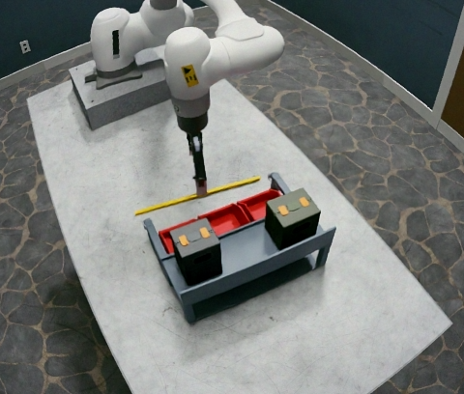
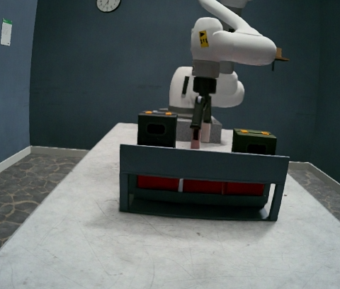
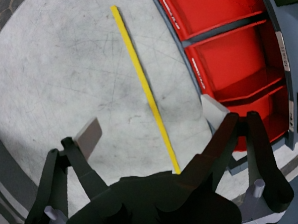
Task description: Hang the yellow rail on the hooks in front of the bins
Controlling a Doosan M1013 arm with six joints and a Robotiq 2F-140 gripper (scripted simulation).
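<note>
Now: the yellow rail 10 mm to the right of my hand and 100 mm below it. Also, from my hand: rack back panel (350 mm ahead, 40 mm to the left, 30 mm above).
</note>
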